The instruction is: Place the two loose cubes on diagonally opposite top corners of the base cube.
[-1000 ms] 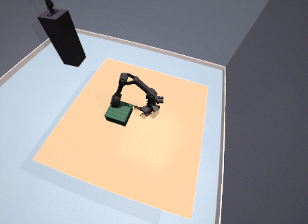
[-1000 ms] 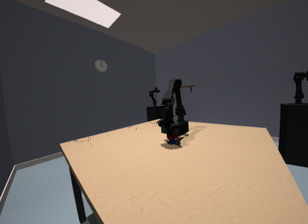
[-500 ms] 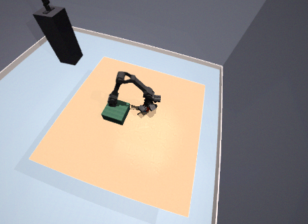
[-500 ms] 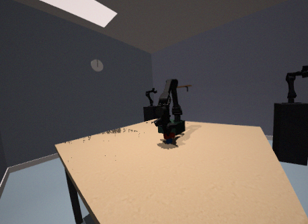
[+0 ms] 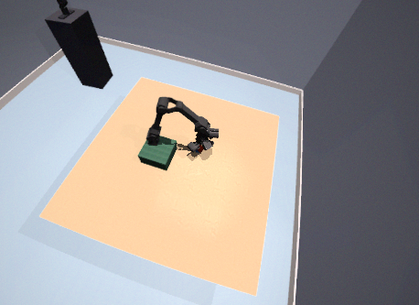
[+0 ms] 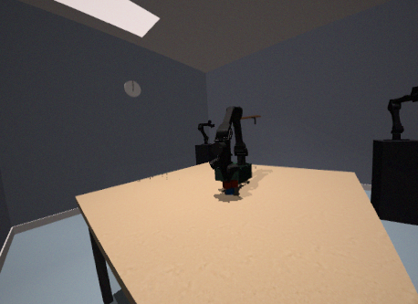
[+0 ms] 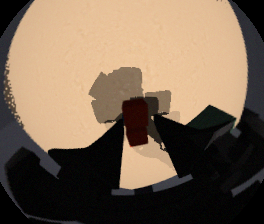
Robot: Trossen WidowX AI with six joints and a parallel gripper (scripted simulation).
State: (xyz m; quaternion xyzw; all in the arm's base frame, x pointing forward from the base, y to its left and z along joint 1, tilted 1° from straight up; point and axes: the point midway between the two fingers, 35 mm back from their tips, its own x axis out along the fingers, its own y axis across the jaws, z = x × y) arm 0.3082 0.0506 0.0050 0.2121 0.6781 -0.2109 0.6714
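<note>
My gripper tip is 1 cm past the blue cube, 1 cm to the right of it and 5 cm above it.
</note>
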